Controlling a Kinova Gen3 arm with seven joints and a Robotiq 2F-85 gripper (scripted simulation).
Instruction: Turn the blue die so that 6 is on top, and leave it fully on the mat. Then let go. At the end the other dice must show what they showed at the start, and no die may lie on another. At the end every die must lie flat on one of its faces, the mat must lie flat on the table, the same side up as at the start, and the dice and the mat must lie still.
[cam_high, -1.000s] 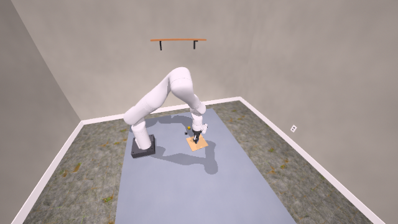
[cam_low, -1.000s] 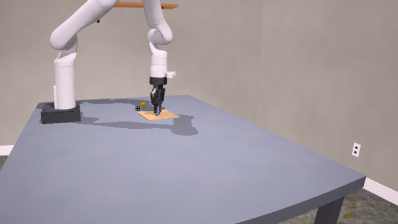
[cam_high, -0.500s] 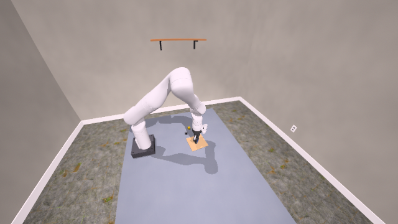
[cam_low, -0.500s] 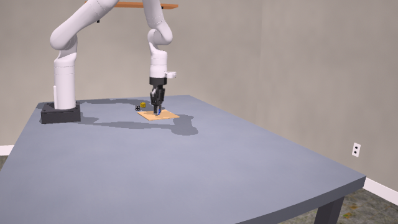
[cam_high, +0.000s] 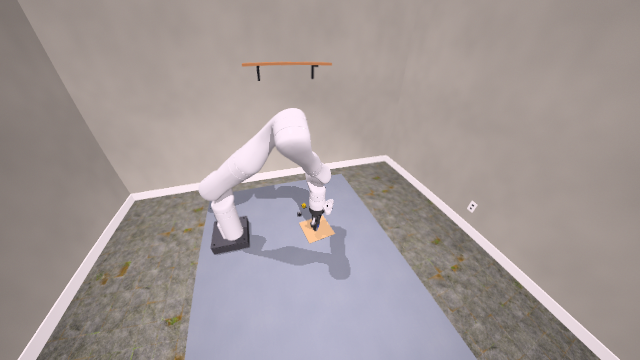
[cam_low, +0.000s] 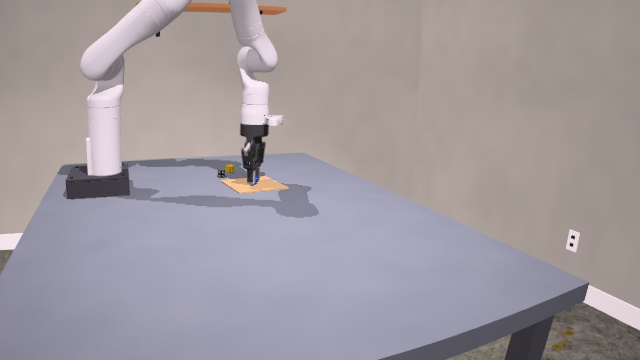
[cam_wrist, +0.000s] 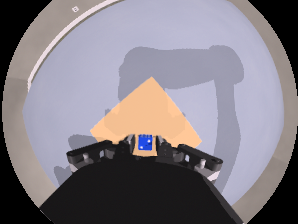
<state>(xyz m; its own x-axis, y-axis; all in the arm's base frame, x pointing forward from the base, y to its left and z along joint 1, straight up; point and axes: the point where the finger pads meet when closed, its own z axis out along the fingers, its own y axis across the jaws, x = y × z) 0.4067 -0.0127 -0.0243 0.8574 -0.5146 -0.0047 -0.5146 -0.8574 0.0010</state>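
Right now my hand is 1 cm above the blue die. Also, from my hand: black die 11 cm to the left, 7 cm behind, 2 cm below; mat 2 cm below; yellow die 17 cm to the left, 4 cm behind, 2 cm below.
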